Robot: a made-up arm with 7 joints.
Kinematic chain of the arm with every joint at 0, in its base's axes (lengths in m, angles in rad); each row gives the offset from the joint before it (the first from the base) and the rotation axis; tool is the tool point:
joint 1: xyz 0 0 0 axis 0 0.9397 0.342
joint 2: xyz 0 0 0 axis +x
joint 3: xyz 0 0 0 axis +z
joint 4: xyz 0.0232 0 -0.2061 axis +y
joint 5: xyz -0.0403 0 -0.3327 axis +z
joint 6: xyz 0 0 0 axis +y
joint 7: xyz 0 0 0 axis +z
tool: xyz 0 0 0
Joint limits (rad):
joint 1: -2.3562..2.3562
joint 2: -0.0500..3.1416
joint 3: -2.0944..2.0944
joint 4: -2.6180..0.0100
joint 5: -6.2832..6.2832
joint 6: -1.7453..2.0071
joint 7: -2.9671..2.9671
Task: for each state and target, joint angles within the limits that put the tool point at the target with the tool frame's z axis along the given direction. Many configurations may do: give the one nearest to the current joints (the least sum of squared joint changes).
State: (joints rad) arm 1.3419 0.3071 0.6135 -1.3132 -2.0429 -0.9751 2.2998
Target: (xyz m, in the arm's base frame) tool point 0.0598 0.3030 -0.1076 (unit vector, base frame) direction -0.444 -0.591 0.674
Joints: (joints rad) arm 1.1551 0.4593 0.8554 -2.1588 -2.3131 -0.7372 2.2998
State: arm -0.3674 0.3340 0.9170 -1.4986 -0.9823 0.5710 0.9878
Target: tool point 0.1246 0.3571 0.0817 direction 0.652 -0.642 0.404
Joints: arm -0.5749 0.4882 1.3434 -1.8438 -1.2976 1.4038 0.9878
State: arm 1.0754 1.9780 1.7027 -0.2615 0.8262 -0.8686 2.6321
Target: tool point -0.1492 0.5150 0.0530 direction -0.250 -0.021 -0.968
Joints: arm 0.8637 1.5860 1.5267 0.0093 0.5967 -1.5014 2.6321
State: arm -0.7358 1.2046 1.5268 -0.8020 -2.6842 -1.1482 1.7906
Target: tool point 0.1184 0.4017 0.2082 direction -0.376 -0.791 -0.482
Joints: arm -0.8097 1.0514 1.1941 -1.3299 -2.8674 -0.5599 1.7906
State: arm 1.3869 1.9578 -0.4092 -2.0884 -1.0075 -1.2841 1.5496
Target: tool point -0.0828 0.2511 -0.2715 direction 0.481 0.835 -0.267
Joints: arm 1.3951 1.9368 -0.4202 -1.8878 -0.6366 -1.7421 1.5496
